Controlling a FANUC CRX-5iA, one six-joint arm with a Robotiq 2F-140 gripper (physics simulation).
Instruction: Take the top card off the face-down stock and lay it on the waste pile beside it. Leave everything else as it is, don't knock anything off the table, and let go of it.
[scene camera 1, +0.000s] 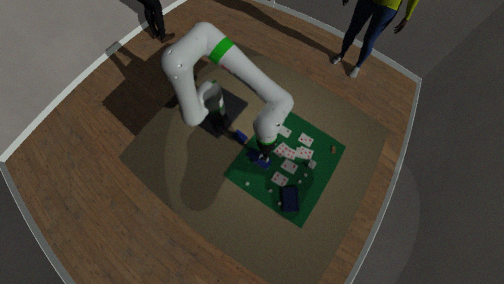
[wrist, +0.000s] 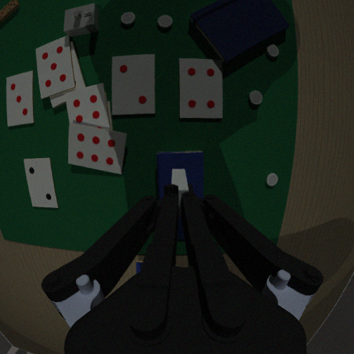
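Green mat: (wrist: 239, 150) and (scene camera 1: 260, 179), same spot.
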